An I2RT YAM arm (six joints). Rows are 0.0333 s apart.
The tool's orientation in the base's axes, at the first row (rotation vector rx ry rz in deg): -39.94, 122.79, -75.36
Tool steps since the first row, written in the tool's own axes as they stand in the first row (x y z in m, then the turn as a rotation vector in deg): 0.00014, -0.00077, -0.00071, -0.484, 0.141, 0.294; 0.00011, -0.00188, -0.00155, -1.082, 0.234, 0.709; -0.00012, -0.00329, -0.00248, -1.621, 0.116, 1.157; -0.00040, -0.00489, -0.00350, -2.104, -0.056, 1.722; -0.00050, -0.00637, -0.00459, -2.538, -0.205, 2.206
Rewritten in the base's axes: -0.00046, 0.00005, 0.00095, 0.527, 0.190, -0.162; -0.00083, 0.00017, 0.00229, 1.226, 0.361, -0.308; -0.00107, 0.00036, 0.00397, 1.936, 0.388, -0.286; -0.00130, 0.00056, 0.00586, 2.691, 0.282, -0.269; -0.00173, 0.00074, 0.00764, 3.353, 0.204, -0.250
